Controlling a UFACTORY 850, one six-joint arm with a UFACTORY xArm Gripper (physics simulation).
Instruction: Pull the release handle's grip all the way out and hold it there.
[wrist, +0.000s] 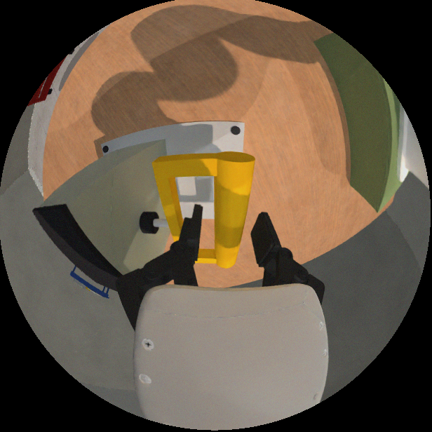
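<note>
The release handle's yellow grip (232, 205) is a thick upright bar on a yellow rectangular frame, in the middle of the wrist view. A short metal rod with a black collar (149, 222) joins the frame to a pale grey-green housing (115, 195) on the left. My gripper (228, 219) is open, with nothing held between its fingers. The left finger shows in front of the frame's opening and the right finger to the right of the grip bar; the bar's lower part shows between them. Whether either finger touches the bar I cannot tell.
The housing stands on a grey base plate (228, 137) with dark bolts, on a wooden table top (295, 125). A green bin-like object (367, 125) stands at the right. A red slatted object (47, 85) is at the upper left edge. A blue wire handle (90, 284) shows lower left, beyond the housing.
</note>
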